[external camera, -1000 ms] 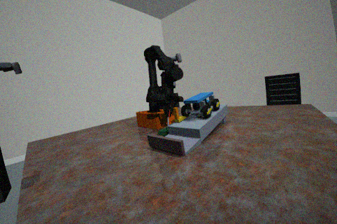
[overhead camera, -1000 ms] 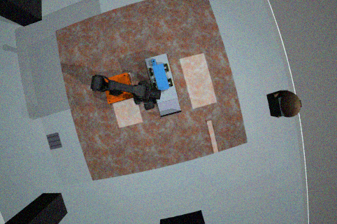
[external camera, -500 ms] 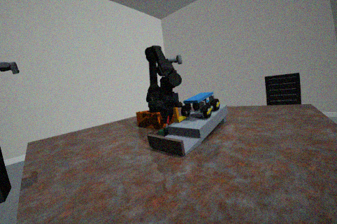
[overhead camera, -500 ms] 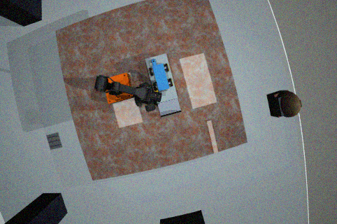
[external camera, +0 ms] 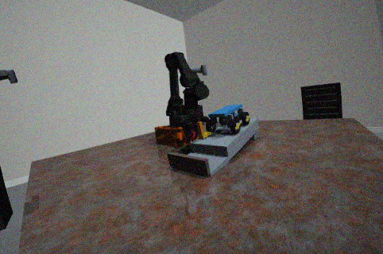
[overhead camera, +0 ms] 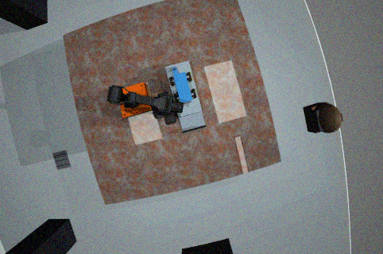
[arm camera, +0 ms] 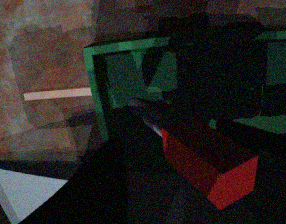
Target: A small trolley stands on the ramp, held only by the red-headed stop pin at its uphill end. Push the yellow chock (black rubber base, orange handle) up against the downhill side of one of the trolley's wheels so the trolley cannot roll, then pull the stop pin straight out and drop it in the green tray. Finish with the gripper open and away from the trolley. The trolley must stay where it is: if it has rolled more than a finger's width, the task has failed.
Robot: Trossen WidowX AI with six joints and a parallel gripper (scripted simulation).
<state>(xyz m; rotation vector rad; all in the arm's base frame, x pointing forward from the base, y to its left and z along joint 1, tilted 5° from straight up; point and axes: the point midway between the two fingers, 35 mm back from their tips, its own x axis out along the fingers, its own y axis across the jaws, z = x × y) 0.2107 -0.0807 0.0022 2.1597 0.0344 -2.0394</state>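
My gripper tip is right at the stop pin. The rest, counted from my gripper tip: grey ramp (110 mm ahead, 110 mm to the left); yellow chock (60 mm ahead, 20 mm to the left, 40 mm above); green tray (20 mm to the left, 60 mm below).
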